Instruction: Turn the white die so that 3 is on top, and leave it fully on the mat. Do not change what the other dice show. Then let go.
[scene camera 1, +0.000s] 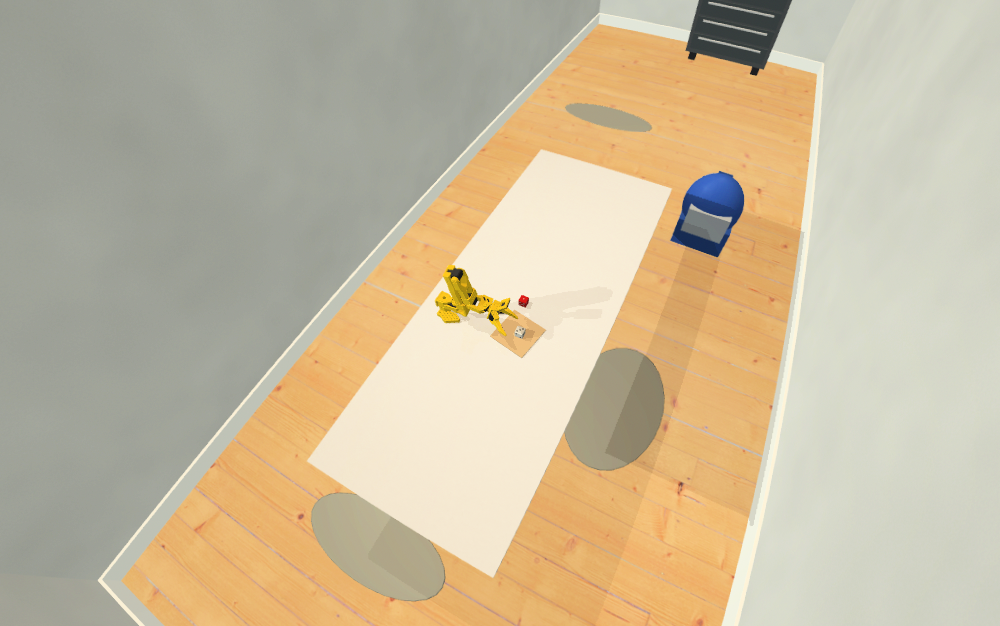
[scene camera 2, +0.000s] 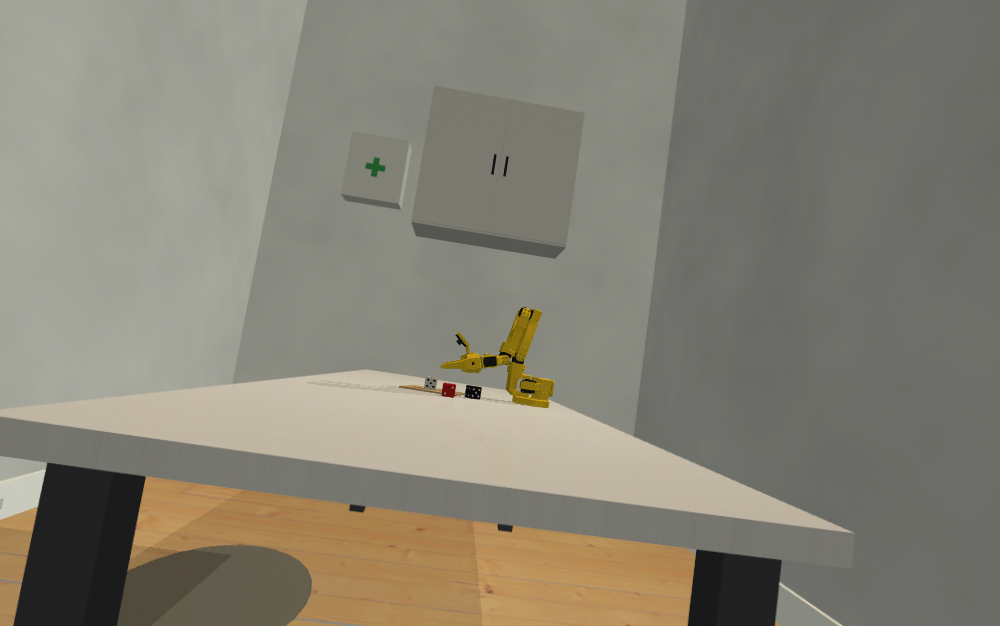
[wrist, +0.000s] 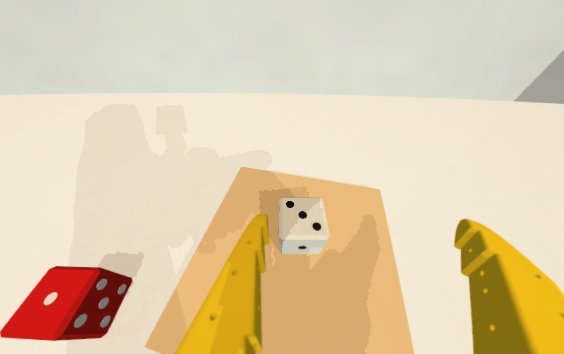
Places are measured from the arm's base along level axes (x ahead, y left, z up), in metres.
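Pixels of known places: end effector, tool point: (scene camera 1: 516, 318) (scene camera 2: 442, 366) (wrist: 268, 224); arm's base, origin of the base link: (scene camera 1: 457, 313) (scene camera 2: 523, 403).
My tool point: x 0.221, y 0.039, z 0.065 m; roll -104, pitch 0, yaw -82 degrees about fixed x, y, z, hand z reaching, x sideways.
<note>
For each thing: its top centre in the pictures, then the offset to it from my tool point. Level surfaces: height alone.
- white die, middle of its top: (wrist: 302, 214) (scene camera 2: 431, 377) (scene camera 1: 520, 329) 0.022 m ahead, 0.018 m right, 0.031 m down
- tan mat, middle of its top: (wrist: 295, 246) (scene camera 2: 433, 389) (scene camera 1: 517, 332) 0.013 m ahead, 0.016 m right, 0.061 m down
- red die, middle of its top: (wrist: 50, 298) (scene camera 2: 449, 383) (scene camera 1: 523, 298) 0.026 m back, 0.107 m left, 0.035 m down
- black die, middle of its top: (scene camera 2: 474, 386) 0.085 m back, 0.043 m left, 0.035 m down
- white table top, its level: 0.065 m down
The white die (scene camera 1: 520, 332) (scene camera 2: 430, 383) (wrist: 302, 217) lies flat on the tan mat (scene camera 1: 522, 350) (wrist: 325, 315), fully inside its edges. In the wrist view its top face shows three pips in a diagonal, and the side facing the camera shows one. My gripper (scene camera 1: 510, 325) (scene camera 2: 449, 351) (wrist: 362, 220) is open and empty, raised above the table, back from the die. A wide gap lies between its jaws, and the die shows beyond the tips, nearer the left jaw. Neither jaw touches it.
The red die (scene camera 1: 523, 301) (scene camera 2: 448, 389) (wrist: 55, 300) stands off the mat, left of the gripper in the wrist view, with one pip on top. The black die (scene camera 2: 473, 391) stands near the arm's base in scene camera 2. The white table top (scene camera 1: 442, 413) surrounds the mat.
</note>
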